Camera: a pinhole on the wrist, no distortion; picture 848 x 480 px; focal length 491.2 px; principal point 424.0 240.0 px. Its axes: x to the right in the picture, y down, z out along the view. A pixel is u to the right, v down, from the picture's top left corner.
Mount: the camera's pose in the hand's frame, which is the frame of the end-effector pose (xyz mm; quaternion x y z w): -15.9 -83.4 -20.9 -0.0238 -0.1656 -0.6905 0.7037
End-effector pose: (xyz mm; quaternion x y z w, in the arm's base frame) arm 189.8 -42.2 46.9 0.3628 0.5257 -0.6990 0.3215
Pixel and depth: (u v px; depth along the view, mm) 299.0 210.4 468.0
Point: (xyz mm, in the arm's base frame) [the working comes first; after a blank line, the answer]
In the camera's frame: -119.1 -28.2 468.0

324.1 -441.2 156.0
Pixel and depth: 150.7 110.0 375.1
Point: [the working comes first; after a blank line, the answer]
In the camera's frame: -208.7 -99.3 375.1

420.8 -330.5 145.9
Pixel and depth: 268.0 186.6 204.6
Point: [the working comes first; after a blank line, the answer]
In the camera's frame: -65.0 -22.2 204.6

232.2 -190.4 124.6
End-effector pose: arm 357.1 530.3 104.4 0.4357 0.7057 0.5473 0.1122
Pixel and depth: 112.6 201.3 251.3
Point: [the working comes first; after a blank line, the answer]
In the camera's frame: -159.3 -19.8 251.3

581.8 585.8 131.3
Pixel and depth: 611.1 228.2 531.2
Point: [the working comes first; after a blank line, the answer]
In the camera's frame: 202.3 -12.8 531.2

707.4 785.5 -260.5
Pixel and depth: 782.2 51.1 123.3
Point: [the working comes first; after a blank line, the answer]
In the camera's frame: 89.9 -47.4 123.3

410.5 536.9 -86.7
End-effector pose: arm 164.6 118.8 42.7 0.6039 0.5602 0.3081 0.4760
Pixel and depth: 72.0 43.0 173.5
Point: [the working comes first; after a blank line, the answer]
In the camera's frame: -124.3 -69.6 173.5

260.4 -11.2 99.8
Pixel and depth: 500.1 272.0 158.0
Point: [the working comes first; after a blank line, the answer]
In the camera's frame: 24.5 10.3 158.0

256.6 45.6 -60.0
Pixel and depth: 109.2 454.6 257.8
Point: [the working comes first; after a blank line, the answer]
In the camera's frame: -165.2 112.6 257.8

411.2 127.6 100.7
